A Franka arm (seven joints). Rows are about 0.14 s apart.
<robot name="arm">
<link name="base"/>
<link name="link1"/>
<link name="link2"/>
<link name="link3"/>
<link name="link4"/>
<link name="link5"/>
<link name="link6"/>
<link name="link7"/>
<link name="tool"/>
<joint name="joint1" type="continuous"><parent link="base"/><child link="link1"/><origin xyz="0 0 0.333" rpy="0 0 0"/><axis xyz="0 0 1"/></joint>
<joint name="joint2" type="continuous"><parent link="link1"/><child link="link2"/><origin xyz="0 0 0" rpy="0 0 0"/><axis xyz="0 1 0"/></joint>
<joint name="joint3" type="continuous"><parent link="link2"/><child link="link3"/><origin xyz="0 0 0.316" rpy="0 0 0"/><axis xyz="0 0 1"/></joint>
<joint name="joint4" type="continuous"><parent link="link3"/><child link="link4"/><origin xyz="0.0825 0 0" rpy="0 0 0"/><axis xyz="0 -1 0"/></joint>
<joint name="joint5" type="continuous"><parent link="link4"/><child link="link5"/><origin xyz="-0.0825 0 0.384" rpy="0 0 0"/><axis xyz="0 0 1"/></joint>
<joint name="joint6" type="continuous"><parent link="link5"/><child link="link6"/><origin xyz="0 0 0" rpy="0 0 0"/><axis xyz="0 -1 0"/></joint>
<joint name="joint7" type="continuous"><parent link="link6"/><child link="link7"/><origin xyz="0.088 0 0" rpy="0 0 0"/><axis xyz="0 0 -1"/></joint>
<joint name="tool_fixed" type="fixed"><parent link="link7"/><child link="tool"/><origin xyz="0 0 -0.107" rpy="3.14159 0 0"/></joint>
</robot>
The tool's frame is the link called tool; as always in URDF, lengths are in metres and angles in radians. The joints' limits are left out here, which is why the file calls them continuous.
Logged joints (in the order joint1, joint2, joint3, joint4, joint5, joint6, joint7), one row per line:
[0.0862, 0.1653, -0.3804, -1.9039, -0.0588, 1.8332, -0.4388]
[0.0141, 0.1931, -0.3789, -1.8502, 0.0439, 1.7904, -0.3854]
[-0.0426, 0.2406, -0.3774, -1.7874, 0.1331, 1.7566, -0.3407]
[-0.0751, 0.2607, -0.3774, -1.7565, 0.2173, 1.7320, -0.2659]
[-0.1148, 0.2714, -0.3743, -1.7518, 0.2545, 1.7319, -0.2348]
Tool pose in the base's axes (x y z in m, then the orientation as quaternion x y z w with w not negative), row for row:
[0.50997, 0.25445, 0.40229, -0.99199, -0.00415, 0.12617, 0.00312]
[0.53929, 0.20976, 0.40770, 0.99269, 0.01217, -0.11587, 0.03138]
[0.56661, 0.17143, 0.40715, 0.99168, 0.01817, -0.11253, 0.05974]
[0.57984, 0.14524, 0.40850, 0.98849, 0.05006, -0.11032, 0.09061]
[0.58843, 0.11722, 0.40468, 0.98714, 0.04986, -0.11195, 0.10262]
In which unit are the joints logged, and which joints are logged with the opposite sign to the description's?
The joints are logged in radians. Opposite sign: joint3, joint5, joint7.
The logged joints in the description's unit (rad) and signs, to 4 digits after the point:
[0.0862, 0.1653, 0.3804, -1.9039, 0.0588, 1.8332, 0.4388]
[0.0141, 0.1931, 0.3789, -1.8502, -0.0439, 1.7904, 0.3854]
[-0.0426, 0.2406, 0.3774, -1.7874, -0.1331, 1.7566, 0.3407]
[-0.0751, 0.2607, 0.3774, -1.7565, -0.2173, 1.7320, 0.2659]
[-0.1148, 0.2714, 0.3743, -1.7518, -0.2545, 1.7319, 0.2348]

